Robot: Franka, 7 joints.
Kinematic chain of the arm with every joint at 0, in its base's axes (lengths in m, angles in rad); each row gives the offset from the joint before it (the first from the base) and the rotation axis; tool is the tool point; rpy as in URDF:
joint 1: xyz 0 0 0.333 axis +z
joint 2: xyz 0 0 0 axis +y
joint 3: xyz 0 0 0.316 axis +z
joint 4: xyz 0.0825 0 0 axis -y
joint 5: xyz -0.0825 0 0.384 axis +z
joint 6: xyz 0 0 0 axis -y
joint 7: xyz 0.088 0 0 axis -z
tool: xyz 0 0 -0.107 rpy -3.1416 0 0
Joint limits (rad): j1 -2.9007..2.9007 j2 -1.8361..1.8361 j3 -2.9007..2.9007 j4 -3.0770..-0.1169 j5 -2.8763..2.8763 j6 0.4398..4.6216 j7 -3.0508..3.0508
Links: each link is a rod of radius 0.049 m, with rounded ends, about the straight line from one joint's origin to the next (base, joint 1, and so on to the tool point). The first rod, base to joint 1, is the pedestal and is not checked.
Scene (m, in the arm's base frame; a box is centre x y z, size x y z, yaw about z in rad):
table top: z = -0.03
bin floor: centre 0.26 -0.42 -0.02 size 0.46 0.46 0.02 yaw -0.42
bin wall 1: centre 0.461 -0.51 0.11 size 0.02 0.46 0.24 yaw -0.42
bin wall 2: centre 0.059 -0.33 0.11 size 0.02 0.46 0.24 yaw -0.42
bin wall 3: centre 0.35 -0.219 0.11 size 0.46 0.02 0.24 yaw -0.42
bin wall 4: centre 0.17 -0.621 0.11 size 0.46 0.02 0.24 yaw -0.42
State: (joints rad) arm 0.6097 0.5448 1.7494 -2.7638 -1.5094 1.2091 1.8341
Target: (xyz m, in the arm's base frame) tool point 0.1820 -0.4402 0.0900
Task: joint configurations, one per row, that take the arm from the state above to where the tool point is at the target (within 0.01 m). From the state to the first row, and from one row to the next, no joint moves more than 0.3 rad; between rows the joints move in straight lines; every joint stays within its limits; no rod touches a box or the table.
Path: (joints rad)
1: 0.9055 0.4589 1.9413 -2.7075 -1.5210 1.3054 1.8341
2: 1.2013 0.3730 2.1332 -2.6512 -1.5327 1.4017 1.8341
3: 1.4971 0.2871 2.3250 -2.5948 -1.5443 1.4980 1.8341
4: 1.7929 0.2012 2.5169 -2.5385 -1.5559 1.5943 1.8341
5: 2.0888 0.1153 2.7088 -2.4822 -1.5676 1.6907 1.8341
6: 2.3846 0.0294 2.9007 -2.4259 -1.5792 1.7870 1.8341
7: 2.3799 -0.1890 2.9007 -2.3723 -1.6013 1.8460 1.8341
8: 2.3752 -0.4074 2.9007 -2.3187 -1.6235 1.9050 1.8341
9: 2.3706 -0.6258 2.9007 -2.2651 -1.6456 1.9641 1.8341

